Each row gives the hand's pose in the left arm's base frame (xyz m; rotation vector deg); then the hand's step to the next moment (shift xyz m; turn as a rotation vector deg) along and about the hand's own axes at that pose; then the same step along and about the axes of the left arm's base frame.
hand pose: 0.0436 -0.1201 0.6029 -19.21 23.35 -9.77
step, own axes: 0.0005 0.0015 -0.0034 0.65 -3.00 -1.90
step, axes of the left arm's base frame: -0.0008 0.0003 -0.0036 -0.49 -3.48 -0.82
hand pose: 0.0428 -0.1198 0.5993 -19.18 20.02 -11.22
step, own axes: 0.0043 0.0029 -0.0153 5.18 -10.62 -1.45
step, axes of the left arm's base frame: -0.0013 -0.0027 -0.0159 2.86 -11.52 0.90
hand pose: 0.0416 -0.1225 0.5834 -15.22 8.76 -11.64
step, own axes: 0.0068 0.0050 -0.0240 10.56 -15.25 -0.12
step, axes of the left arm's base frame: 0.0032 -0.0026 -0.0251 7.48 -16.75 2.78
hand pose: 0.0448 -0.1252 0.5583 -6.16 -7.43 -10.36
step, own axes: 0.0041 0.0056 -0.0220 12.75 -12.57 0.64
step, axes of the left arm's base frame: 0.0077 0.0022 -0.0217 10.02 -14.41 3.58
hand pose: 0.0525 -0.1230 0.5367 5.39 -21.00 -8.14
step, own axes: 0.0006 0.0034 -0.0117 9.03 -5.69 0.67
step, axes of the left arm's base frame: 0.0052 0.0040 -0.0103 7.41 -7.05 3.12
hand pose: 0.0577 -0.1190 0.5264 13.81 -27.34 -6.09
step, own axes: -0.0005 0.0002 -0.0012 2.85 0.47 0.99
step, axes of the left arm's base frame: 0.0001 0.0005 -0.0012 2.08 -0.20 2.23
